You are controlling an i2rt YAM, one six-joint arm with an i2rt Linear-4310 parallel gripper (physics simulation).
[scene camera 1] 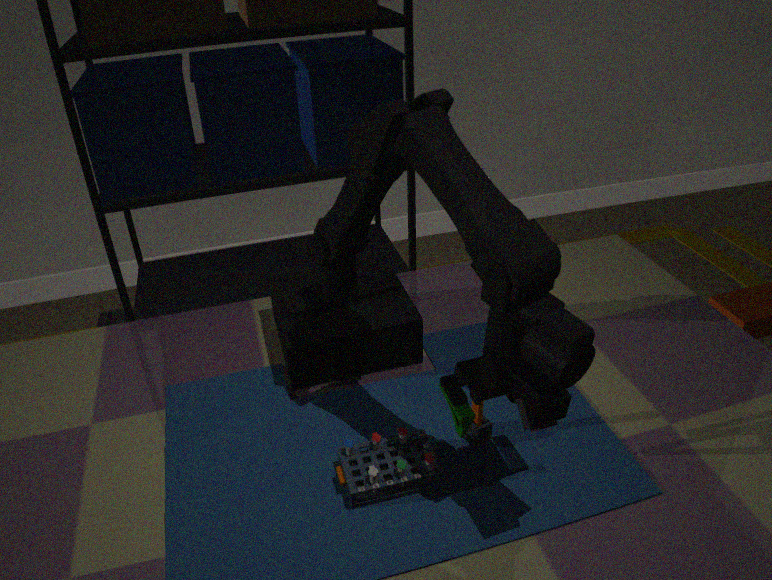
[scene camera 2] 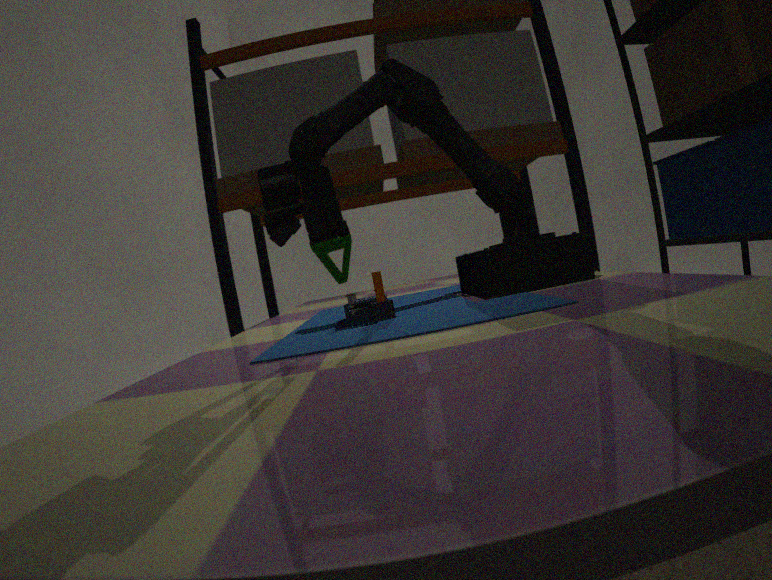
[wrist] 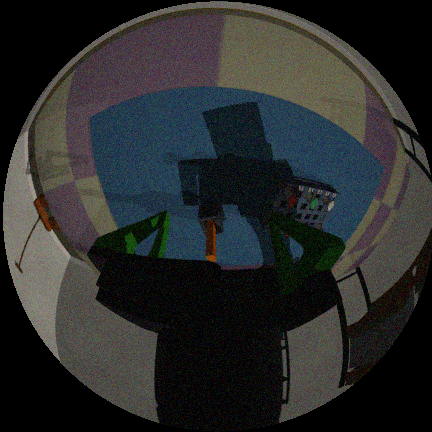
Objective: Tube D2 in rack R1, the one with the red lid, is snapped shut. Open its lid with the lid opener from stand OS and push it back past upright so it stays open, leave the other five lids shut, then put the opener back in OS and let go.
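Pixels of known places: gripper, between the fingertips: (scene camera 1: 492, 424) (scene camera 2: 343, 281) (wrist: 218, 215); arm's base, origin of its link: (scene camera 1: 341, 293) (scene camera 2: 519, 244).
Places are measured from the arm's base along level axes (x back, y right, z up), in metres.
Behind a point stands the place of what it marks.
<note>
The lid opener (scene camera 1: 477, 412) {y -0.091, x -0.333, z -0.035 m} (scene camera 2: 378, 286) {y -0.099, x -0.328, z -0.029 m} (wrist: 211, 241) {y -0.093, x -0.335, z -0.022 m}, an orange bar, stands upright in the small dark stand OS (scene camera 1: 479, 432) {y -0.088, x -0.348, z -0.060 m}. Rack R1 (scene camera 1: 381, 497) {y 0.079, x -0.383, z -0.080 m} (wrist: 315, 184) {y 0.074, x -0.381, z -0.080 m} is dark, left of the stand in scene camera 1, partly in the arm's shadow. Its capped tubes include three with reddish lids (scene camera 1: 376, 437) {y 0.058, x -0.315, z -0.040 m} (scene camera 1: 402, 432) {y 0.021, x -0.321, z -0.040 m} (scene camera 1: 429, 459) {y 0.008, x -0.382, z -0.040 m}, a green lid (scene camera 1: 401, 464) {y 0.046, x -0.374, z -0.040 m} (wrist: 314, 202) {y 0.046, x -0.375, z -0.040 m} and a white lid (scene camera 1: 373, 470) {y 0.083, x -0.369, z -0.040 m} (wrist: 331, 205) {y 0.086, x -0.369, z -0.040 m}. Labels and lid positions are too small to read. My gripper (scene camera 2: 342, 280) {y -0.083, x -0.386, z -0.009 m} (wrist: 218, 215) {y -0.083, x -0.386, z -0.009 m} is open and empty, its green fingers above the opener and spread to both sides in the wrist view.
Rack and stand rest on a blue mat (scene camera 1: 249, 467) {y 0.232, x -0.252, z -0.088 m} (scene camera 2: 436, 311) {y -0.132, x -0.240, z -0.088 m} (wrist: 150, 120) {y -0.160, x -0.478, z -0.088 m}. The arm's dark base (scene camera 1: 349, 336) {y 0.027, x -0.121, z -0.005 m} (scene camera 2: 524, 265) {y -0.107, x -0.051, z -0.040 m} stands at the mat's back edge. A shelf unit (scene camera 1: 410, 218) with blue bins stands behind it. A second, orange-beamed shelf (scene camera 2: 210, 187) stands in the background of scene camera 2.
</note>
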